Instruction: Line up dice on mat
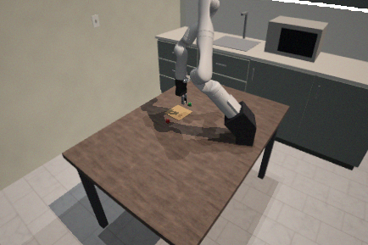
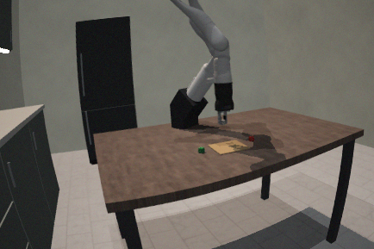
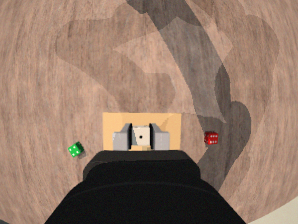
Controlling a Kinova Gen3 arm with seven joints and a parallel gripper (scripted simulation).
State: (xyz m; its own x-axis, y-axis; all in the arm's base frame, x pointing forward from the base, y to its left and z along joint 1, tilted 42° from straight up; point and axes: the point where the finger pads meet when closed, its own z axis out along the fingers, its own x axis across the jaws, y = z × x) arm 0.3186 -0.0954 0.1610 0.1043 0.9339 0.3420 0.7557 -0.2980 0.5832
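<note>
Now: hand 11 cm above the tan mat, 5 cm short of it and 1 cm to the left of it. From my hand the other things lie so: red die (13 cm to the left, 10 cm below, 5 cm ahead); then green die (13 cm to the right, 10 cm below, 3 cm ahead); then white die (1 cm below).
</note>
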